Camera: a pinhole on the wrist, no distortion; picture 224 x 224 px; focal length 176.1 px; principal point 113.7 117.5 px. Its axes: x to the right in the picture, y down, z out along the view. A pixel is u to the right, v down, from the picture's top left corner.
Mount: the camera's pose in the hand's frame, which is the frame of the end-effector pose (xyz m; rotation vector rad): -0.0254 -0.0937 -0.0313 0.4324 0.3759 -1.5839
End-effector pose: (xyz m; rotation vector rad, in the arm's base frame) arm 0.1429 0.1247 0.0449 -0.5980 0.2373 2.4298
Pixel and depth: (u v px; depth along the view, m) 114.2 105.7 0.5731
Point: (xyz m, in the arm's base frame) 0.2659 0.5148 0.4893
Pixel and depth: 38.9 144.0 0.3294
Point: 0.0982 0.3390 0.3216
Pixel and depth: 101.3 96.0 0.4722
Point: 0.2516 0.4221 0.4348
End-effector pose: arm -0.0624 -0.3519 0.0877 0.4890 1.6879 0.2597
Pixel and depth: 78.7 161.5 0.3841
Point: 0.2289 -0.5563 -0.1186
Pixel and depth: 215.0 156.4 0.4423
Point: 0.0670 -0.8309 -0.2244
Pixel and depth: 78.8 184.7 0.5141
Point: 0.3353 -0.5675 -0.2457
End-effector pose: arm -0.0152 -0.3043 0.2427 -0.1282 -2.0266 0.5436
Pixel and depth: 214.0 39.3 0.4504
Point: -0.0135 -0.9285 0.1669
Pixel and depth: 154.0 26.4 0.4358
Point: -0.0782 -0.8251 0.0641
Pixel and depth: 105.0 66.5 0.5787
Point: -0.2728 -0.8341 0.0163
